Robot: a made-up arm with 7 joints.
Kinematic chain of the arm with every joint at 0, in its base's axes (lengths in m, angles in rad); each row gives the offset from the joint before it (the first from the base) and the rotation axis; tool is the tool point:
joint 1: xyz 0 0 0.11 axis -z
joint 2: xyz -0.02 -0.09 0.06 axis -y
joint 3: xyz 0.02 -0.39 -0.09 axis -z
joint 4: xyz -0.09 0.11 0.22 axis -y
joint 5: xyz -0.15 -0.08 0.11 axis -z
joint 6: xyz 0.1 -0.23 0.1 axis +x
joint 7: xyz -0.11 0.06 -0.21 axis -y
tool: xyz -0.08 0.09 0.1
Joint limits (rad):
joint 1: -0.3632..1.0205
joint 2: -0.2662..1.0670
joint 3: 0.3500..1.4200
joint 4: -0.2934..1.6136
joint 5: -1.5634..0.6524
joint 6: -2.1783..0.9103
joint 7: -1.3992..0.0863
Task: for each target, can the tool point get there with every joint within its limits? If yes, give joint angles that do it. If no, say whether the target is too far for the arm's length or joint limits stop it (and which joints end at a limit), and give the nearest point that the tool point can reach.
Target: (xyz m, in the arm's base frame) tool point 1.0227 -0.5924 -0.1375
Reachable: no: joint limits stop it (at a limit: joint 1, joint 2, joint 3, joint 4, joint 5, joint 7) | nearest point 0.3819 -0.5209 -0.1665 | short by 0.645 m
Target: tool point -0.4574 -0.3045 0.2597
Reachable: yes | joints 0.3725 0.2919 1.2071 0.8391 -0.3652 -1.5086 -1.1307
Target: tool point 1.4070 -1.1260 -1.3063
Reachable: no: too far | nearest point 0.3640 -0.5461 -0.2374 | short by 1.602 m
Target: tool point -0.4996 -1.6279 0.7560
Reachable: no: too far | nearest point -0.2536 -0.8263 0.4609 | short by 0.889 m
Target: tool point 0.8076 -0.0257 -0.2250
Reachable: no: joint limits stop it (at a limit: joint 1, joint 2, joint 3, joint 4, joint 5, joint 7) | nearest point 0.2650 -0.2178 -0.2173 | short by 0.576 m
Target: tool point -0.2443 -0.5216 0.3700
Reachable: yes | joints 0.1155 0.2332 1.1903 0.3667 -1.2272 -1.5559 -0.1720
